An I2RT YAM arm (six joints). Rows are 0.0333 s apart.
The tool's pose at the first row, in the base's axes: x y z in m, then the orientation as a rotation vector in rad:
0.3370 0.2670 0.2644 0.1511 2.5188 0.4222
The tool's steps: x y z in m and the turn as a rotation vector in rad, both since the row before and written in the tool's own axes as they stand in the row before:
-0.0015 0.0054 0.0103 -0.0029 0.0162 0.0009
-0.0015 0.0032 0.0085 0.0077 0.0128 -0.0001
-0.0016 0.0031 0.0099 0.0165 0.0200 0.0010
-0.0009 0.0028 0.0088 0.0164 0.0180 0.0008
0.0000 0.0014 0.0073 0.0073 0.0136 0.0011
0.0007 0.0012 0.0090 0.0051 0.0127 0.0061
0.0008 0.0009 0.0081 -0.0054 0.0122 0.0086
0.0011 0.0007 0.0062 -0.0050 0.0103 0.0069
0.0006 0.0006 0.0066 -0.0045 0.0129 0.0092
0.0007 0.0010 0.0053 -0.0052 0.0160 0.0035
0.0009 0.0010 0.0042 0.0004 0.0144 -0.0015
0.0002 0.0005 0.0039 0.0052 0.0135 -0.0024
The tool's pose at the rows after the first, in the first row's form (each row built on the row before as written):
0.3441 0.2745 0.2589 0.1483 2.5340 0.4291
0.3500 0.2795 0.2540 0.1488 2.5485 0.4216
0.3567 0.2848 0.2479 0.1527 2.5722 0.4045
0.3621 0.2895 0.2420 0.1566 2.5938 0.3868
0.3658 0.2926 0.2364 0.1585 2.6089 0.3801
0.3697 0.2960 0.2289 0.1663 2.6226 0.3778
0.3729 0.2989 0.2220 0.1741 2.6334 0.3900
0.3749 0.3013 0.2165 0.1801 2.6424 0.4008
0.3774 0.3036 0.2108 0.1889 2.6540 0.4123
0.3792 0.3060 0.2063 0.1894 2.6684 0.4235
0.3803 0.3082 0.2027 0.1851 2.6826 0.4254
0.3818 0.3098 0.1994 0.1811 2.6971 0.4204

